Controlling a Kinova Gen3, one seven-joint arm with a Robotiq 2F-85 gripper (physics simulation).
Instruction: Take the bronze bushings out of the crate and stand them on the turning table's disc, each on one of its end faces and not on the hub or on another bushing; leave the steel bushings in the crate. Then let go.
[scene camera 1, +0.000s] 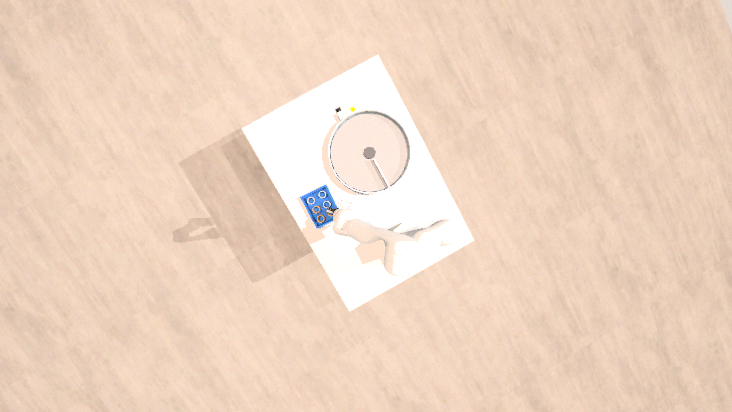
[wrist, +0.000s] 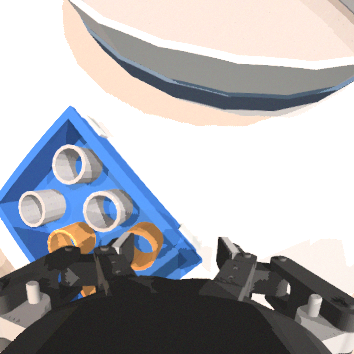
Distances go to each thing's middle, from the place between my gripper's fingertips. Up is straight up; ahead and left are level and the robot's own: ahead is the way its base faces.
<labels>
I see the blue crate (scene camera 1: 319, 201) 6 cm ahead of my hand, 8 cm to the left of it and 5 cm below it. The rest, counted from my hand: turning table disc (scene camera 1: 361, 139) (22 cm ahead, 27 cm to the right, 2 cm below).
</labels>
